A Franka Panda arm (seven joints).
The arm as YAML. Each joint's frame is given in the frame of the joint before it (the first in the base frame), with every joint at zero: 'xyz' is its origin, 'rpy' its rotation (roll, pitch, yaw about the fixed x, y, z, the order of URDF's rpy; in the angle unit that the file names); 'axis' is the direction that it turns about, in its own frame. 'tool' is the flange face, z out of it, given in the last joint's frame.
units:
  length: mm
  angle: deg
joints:
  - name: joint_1
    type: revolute
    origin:
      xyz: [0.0, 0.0, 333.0]
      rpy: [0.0, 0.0, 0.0]
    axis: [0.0, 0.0, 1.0]
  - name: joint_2
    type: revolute
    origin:
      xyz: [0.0, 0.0, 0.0]
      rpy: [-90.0, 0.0, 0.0]
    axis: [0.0, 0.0, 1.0]
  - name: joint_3
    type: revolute
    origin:
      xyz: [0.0, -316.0, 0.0]
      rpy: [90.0, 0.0, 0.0]
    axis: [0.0, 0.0, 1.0]
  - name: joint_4
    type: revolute
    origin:
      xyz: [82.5, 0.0, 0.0]
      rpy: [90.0, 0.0, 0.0]
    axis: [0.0, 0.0, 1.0]
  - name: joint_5
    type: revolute
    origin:
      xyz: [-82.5, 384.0, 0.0]
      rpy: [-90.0, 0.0, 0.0]
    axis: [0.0, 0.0, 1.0]
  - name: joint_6
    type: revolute
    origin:
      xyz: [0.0, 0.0, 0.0]
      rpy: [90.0, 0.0, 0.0]
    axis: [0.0, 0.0, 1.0]
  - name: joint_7
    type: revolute
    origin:
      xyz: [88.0, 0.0, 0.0]
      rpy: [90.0, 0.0, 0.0]
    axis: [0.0, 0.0, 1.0]
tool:
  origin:
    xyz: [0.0, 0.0, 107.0]
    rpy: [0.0, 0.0, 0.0]
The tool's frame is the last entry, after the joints.
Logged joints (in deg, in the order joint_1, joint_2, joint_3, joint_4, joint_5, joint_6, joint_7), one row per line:
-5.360 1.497 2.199 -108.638 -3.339 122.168 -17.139
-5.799 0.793 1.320 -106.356 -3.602 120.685 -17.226
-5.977 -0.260 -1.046 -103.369 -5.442 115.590 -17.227
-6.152 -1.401 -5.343 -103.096 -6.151 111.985 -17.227
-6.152 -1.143 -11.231 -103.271 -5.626 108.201 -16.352
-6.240 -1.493 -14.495 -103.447 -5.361 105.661 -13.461
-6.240 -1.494 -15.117 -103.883 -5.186 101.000 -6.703
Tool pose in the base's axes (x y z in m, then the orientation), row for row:
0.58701 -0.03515 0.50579 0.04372 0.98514 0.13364 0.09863
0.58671 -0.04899 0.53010 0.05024 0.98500 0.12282 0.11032
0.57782 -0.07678 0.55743 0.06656 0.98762 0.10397 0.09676
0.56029 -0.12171 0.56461 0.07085 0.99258 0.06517 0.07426
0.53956 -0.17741 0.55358 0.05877 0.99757 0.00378 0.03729
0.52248 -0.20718 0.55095 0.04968 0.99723 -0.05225 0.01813
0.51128 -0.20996 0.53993 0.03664 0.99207 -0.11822 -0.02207
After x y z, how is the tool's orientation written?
As a quaternion, w x y z.
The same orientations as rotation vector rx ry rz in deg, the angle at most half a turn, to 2 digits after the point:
172.55 23.41 17.28
171.84 21.43 19.25
170.61 17.96 16.72
171.03 11.23 12.80
173.14 0.66 6.47
174.04 -9.12 3.16
174.52 -20.80 -3.88

